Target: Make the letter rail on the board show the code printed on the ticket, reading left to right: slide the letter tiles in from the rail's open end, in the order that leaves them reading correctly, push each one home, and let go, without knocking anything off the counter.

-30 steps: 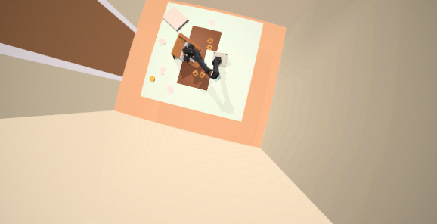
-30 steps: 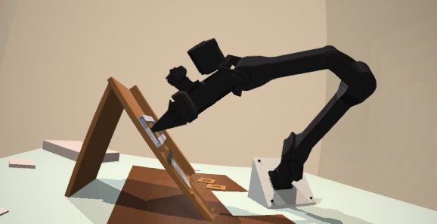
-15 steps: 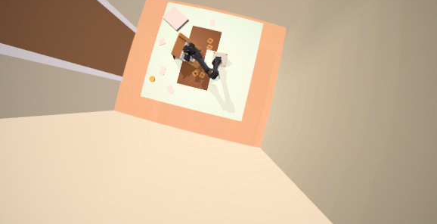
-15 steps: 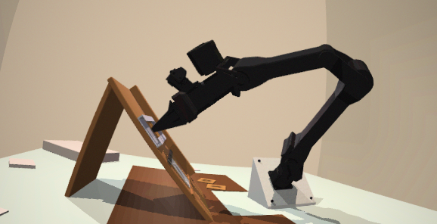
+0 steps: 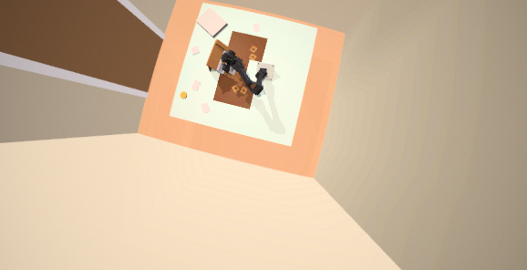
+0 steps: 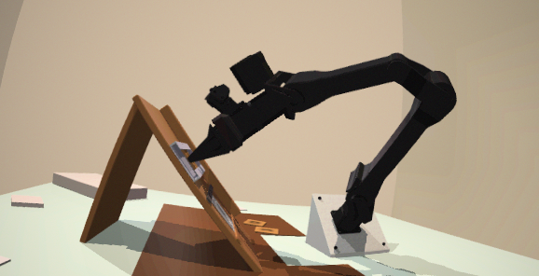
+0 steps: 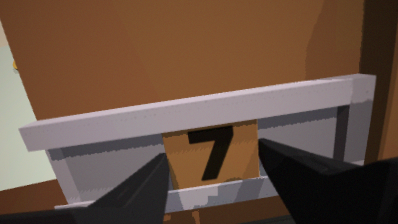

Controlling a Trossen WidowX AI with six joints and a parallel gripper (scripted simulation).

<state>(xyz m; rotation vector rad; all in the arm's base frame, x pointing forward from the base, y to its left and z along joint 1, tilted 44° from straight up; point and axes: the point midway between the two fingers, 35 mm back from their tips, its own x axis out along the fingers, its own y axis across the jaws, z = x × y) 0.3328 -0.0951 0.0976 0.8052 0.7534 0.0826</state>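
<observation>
My gripper tip is now 80 mm above the white ticket, 60 mm past it and 30 mm to the right of it. Round my gripper tip: brown mat: 170 mm below, 160 mm behind, 20 mm to the right; then orange letter tile: right at my gripper tip; then block: 380 mm ahead, 170 mm to the right, 170 mm below.
</observation>
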